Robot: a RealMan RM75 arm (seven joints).
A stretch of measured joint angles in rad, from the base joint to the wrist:
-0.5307 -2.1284 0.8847 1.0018 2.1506 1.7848 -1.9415
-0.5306 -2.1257 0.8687 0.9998 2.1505 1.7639 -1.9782
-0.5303 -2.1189 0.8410 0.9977 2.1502 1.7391 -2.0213
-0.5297 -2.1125 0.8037 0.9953 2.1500 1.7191 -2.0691
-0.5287 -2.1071 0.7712 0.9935 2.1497 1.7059 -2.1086
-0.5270 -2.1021 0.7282 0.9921 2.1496 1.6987 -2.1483
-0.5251 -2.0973 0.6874 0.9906 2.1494 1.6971 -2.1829
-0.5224 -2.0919 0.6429 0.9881 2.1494 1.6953 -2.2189
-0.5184 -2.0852 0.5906 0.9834 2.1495 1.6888 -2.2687
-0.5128 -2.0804 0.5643 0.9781 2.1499 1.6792 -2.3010
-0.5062 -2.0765 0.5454 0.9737 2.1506 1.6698 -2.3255
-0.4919 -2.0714 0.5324 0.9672 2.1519 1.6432 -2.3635
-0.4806 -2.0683 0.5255 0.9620 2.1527 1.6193 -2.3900
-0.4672 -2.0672 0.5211 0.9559 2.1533 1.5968 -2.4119
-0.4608 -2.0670 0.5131 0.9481 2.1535 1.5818 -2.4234
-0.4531 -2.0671 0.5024 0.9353 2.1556 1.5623 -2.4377
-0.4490 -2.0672 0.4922 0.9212 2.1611 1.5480 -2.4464
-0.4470 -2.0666 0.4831 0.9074 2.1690 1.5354 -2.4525
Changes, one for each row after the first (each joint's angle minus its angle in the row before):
0.0001 0.0027 -0.0160 -0.0020 -0.0001 -0.0209 -0.0367
0.0003 0.0068 -0.0277 -0.0021 -0.0003 -0.0248 -0.0431
0.0006 0.0064 -0.0373 -0.0024 -0.0002 -0.0200 -0.0478
0.0010 0.0054 -0.0325 -0.0018 -0.0003 -0.0132 -0.0395
0.0017 0.0050 -0.0430 -0.0014 -0.0001 -0.0072 -0.0397
0.0019 0.0048 -0.0408 -0.0015 -0.0002 -0.0016 -0.0346
0.0027 0.0054 -0.0445 -0.0025 0.0000 -0.0018 -0.0360
0.0040 0.0067 -0.0523 -0.0047 0.0001 -0.0065 -0.0498
0.0056 0.0048 -0.0263 -0.0053 0.0004 -0.0096 -0.0323
0.0066 0.0039 -0.0189 -0.0044 0.0007 -0.0094 -0.0245
0.0143 0.0051 -0.0130 -0.0065 0.0013 -0.0266 -0.0380
0.0113 0.0031 -0.0069 -0.0052 0.0008 -0.0239 -0.0265
0.0134 0.0011 -0.0044 -0.0061 0.0006 -0.0225 -0.0219
0.0064 0.0002 -0.0080 -0.0078 0.0002 -0.0150 -0.0115
0.0077 -0.0001 -0.0107 -0.0128 0.0021 -0.0195 -0.0143
0.0041 -0.0001 -0.0102 -0.0141 0.0055 -0.0143 -0.0087
0.0020 0.0006 -0.0091 -0.0138 0.0079 -0.0126 -0.0061

